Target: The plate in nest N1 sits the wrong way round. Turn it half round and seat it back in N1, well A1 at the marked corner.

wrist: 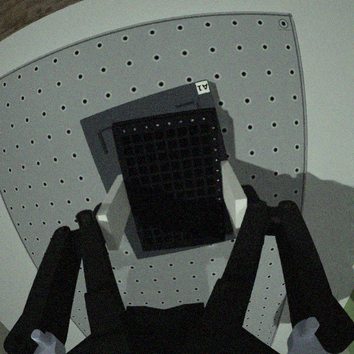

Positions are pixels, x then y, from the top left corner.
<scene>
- gripper: 173,182
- black well plate: 170,163
</scene>
